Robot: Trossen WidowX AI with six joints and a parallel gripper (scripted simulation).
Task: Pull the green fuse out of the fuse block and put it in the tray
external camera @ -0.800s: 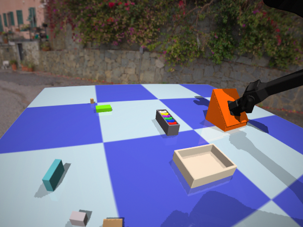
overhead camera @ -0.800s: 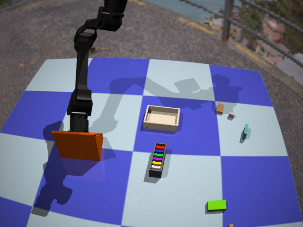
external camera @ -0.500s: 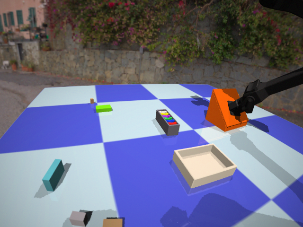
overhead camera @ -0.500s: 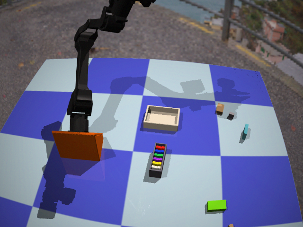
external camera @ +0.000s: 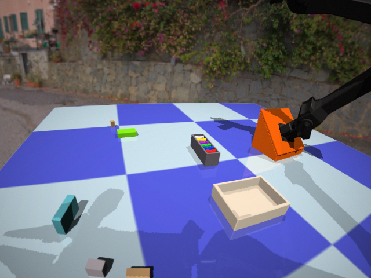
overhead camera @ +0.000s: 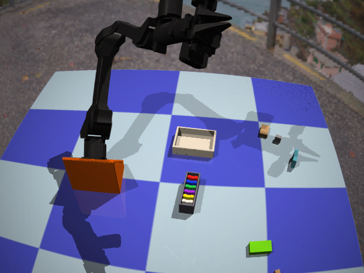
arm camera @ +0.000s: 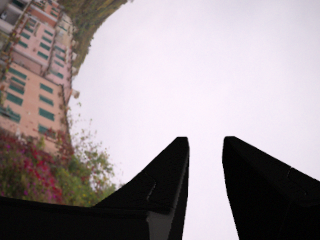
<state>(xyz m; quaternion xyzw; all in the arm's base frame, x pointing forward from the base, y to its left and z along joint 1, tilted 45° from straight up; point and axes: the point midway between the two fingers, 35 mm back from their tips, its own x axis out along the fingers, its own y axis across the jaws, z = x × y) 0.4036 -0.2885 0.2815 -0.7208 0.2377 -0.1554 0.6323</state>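
My gripper tip is now 70 mm past the green fuse, 10 mm to the right of it and 520 mm above it. Also, from my gripper tip: tray: 90 mm behind, 220 mm to the left, 550 mm below.
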